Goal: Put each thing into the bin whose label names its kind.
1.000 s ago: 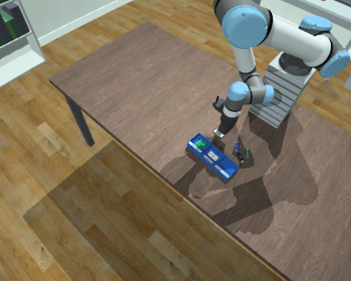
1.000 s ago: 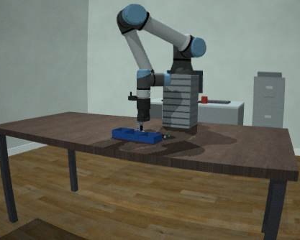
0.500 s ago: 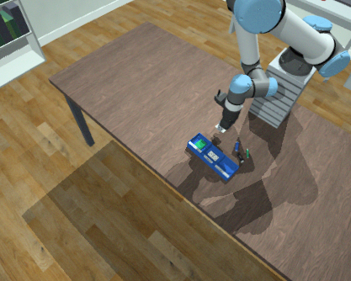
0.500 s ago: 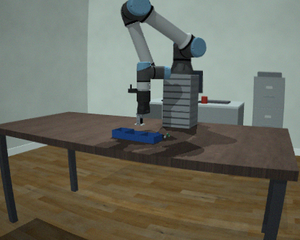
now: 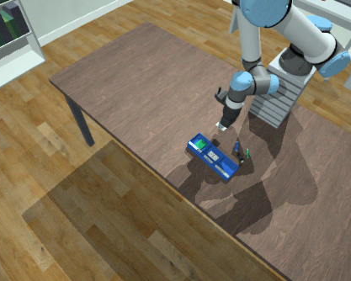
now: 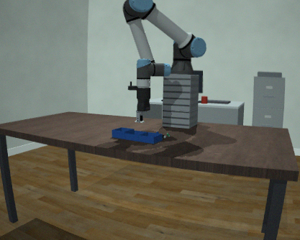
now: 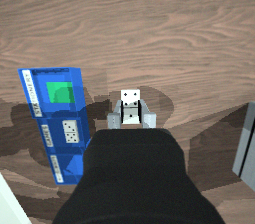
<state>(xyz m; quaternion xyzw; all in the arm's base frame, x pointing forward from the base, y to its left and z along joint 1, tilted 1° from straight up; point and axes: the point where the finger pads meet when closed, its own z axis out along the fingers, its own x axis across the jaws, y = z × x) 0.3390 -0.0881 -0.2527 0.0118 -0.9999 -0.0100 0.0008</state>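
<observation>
Now: the blue three-part bin 13 cm ahead of my hand, 7 cm to the left of it and 6 cm below it. From my hand the other things lie so: blue cylinder (1 cm behind, 11 cm to the left, 7 cm below); then black cylinder (3 cm ahead, 16 cm to the left, 7 cm below); then green block (13 cm ahead, 1 cm to the right, 7 cm below).
</observation>
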